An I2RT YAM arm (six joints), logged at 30 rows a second.
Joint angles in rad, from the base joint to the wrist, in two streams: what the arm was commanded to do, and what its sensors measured. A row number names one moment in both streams.
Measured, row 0:
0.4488, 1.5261, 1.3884, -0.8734, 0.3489, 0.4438
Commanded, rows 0 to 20:
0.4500, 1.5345, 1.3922, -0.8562, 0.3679, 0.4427
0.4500, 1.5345, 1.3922, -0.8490, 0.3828, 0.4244
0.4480, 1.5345, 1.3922, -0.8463, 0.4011, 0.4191
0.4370, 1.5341, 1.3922, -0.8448, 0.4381, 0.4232
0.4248, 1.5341, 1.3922, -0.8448, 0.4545, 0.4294
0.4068, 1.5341, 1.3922, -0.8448, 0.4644, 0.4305
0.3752, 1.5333, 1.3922, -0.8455, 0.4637, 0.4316
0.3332, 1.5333, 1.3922, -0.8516, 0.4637, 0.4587
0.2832, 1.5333, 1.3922, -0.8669, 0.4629, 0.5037
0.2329, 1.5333, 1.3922, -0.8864, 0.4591, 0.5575
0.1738, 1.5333, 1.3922, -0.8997, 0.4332, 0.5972
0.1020, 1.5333, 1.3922, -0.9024, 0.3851, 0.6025
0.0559, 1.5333, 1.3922, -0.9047, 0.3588, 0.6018
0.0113, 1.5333, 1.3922, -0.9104, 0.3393, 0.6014
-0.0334, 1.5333, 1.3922, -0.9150, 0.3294, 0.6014
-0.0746, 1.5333, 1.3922, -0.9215, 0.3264, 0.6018
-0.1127, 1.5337, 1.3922, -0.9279, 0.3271, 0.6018
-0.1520, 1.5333, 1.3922, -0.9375, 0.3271, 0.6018
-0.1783, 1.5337, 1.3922, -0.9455, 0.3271, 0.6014
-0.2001, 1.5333, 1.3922, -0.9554, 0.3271, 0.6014
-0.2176, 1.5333, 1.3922, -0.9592, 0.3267, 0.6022
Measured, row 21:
-0.1661, 1.5261, 1.3884, -0.9447, 0.3485, 0.5800
